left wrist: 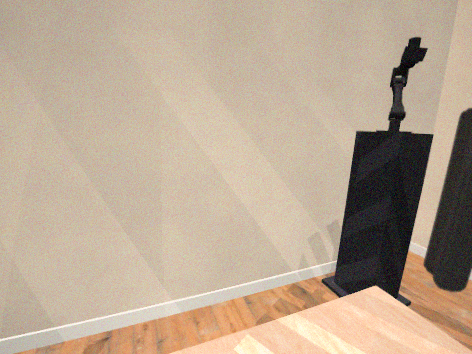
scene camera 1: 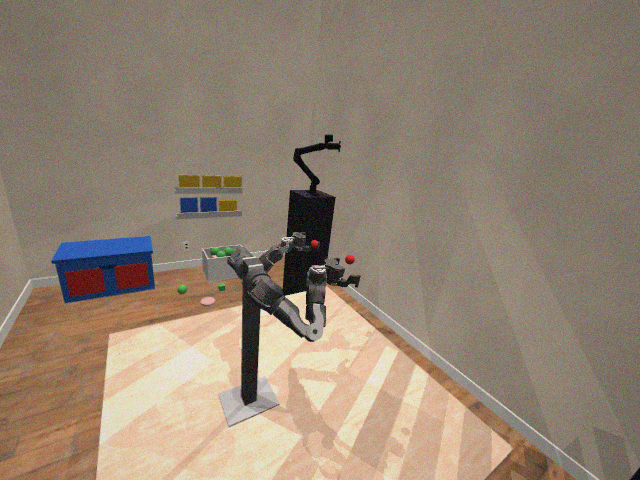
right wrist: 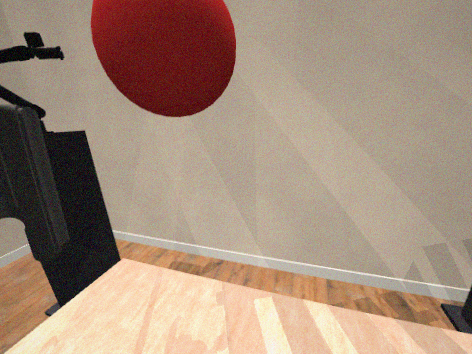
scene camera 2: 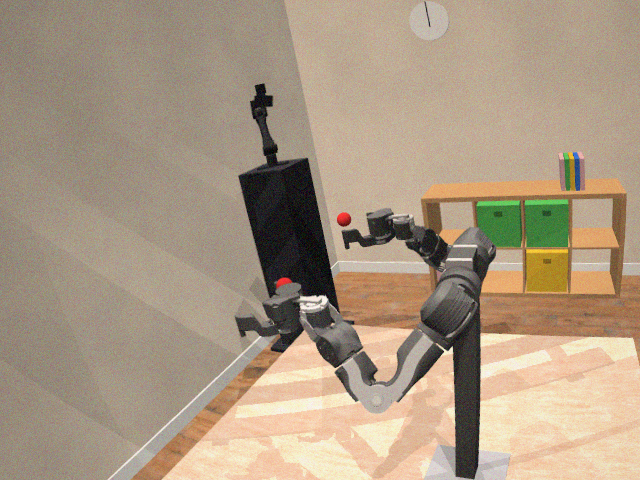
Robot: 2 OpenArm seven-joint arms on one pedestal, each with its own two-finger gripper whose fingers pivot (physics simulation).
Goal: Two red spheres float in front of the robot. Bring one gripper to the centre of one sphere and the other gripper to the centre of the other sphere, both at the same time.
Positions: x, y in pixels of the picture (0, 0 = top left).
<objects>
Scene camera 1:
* pedestal: 250, 312
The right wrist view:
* red sphere: 171, 65
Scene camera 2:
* my left gripper: 257, 308
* my right gripper: 356, 230
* pedestal: 466, 351
</objects>
